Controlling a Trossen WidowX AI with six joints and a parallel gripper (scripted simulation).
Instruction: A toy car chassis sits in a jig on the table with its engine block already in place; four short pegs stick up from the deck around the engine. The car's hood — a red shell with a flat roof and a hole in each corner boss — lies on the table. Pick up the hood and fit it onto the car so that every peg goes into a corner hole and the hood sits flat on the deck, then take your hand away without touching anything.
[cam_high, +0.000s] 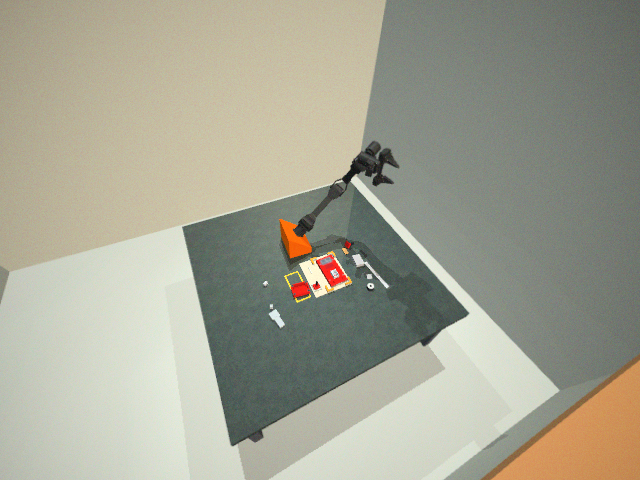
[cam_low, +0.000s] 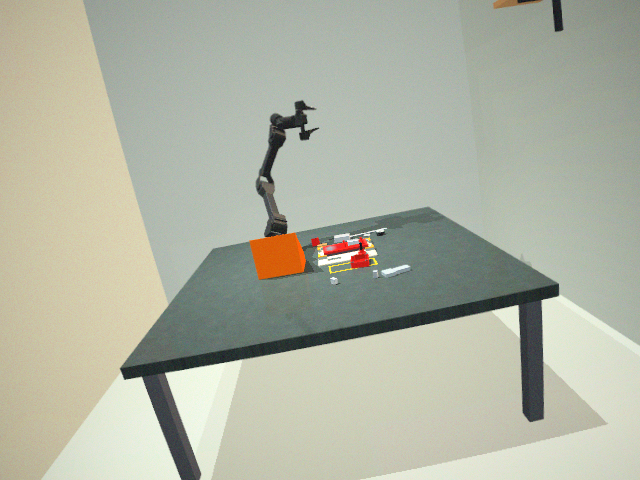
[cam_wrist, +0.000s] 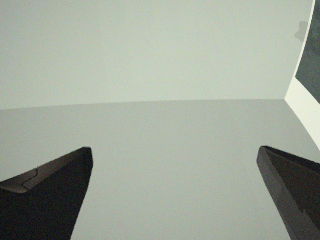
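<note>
Right now my gripper tip is 59 cm above the red hood and 52 cm to the left of it. The rest, counted from my gripper tip: white ribbed engine block (58 cm below, 30 cm to the right, 2 cm ahead); bar (60 cm below, 13 cm ahead, 8 cm to the right); wheel (60 cm below, 18 cm ahead, 16 cm to the right).
</note>
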